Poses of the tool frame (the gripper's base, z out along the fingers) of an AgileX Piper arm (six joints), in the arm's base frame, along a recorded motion.
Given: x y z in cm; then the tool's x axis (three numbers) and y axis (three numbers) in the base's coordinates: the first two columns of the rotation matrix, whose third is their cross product.
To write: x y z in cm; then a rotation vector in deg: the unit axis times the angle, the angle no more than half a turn. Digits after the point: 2 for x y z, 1 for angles.
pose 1, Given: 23.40 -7.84 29.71 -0.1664 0.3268 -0.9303 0.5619 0.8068 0.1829
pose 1, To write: 23.40 -7.84 29.71 39.4 101.6 -13.7
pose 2, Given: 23.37 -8.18 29.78 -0.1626 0.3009 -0.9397 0.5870 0.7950 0.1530
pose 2, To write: 23.37 -8.18 29.78 39.6 100.9 -16.7
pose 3, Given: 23.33 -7.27 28.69 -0.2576 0.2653 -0.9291 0.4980 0.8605 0.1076
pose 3, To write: 23.33 -7.27 28.69 32.8 106.2 -14.1
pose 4, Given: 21.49 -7.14 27.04 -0.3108 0.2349 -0.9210 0.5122 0.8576 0.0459
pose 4, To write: 21.49 -7.14 27.04 31.8 108.9 -17.5
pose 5, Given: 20.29 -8.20 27.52 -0.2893 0.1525 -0.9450 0.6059 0.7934 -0.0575
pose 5, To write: 20.29 -8.20 27.52 33.3 105.4 -28.4
